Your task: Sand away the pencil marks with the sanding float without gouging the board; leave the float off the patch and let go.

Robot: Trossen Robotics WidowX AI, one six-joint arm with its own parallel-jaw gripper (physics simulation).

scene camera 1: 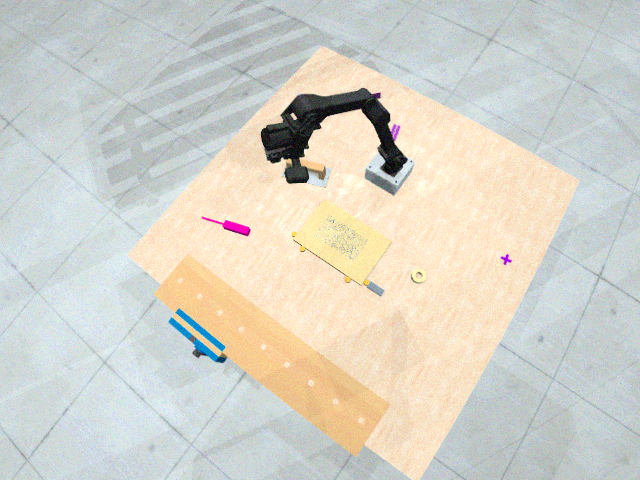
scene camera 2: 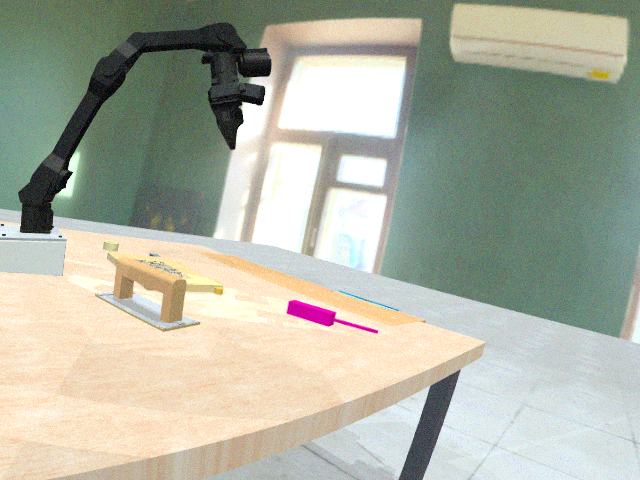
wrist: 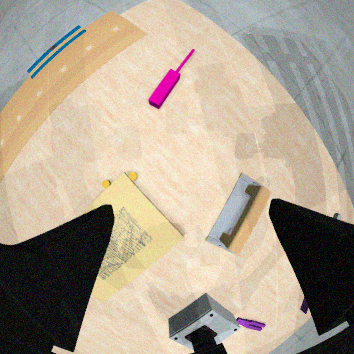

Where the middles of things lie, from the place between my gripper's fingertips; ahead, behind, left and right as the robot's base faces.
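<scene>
A yellow board [scene camera 1: 358,270] is 2 cm behind my hand, 21 cm to the left of it and 37 cm below it. As for the sanding float [scene camera 2: 169,316], it sits 29 cm below my hand, 16 cm behind it and 8 cm to the right of it.
</scene>
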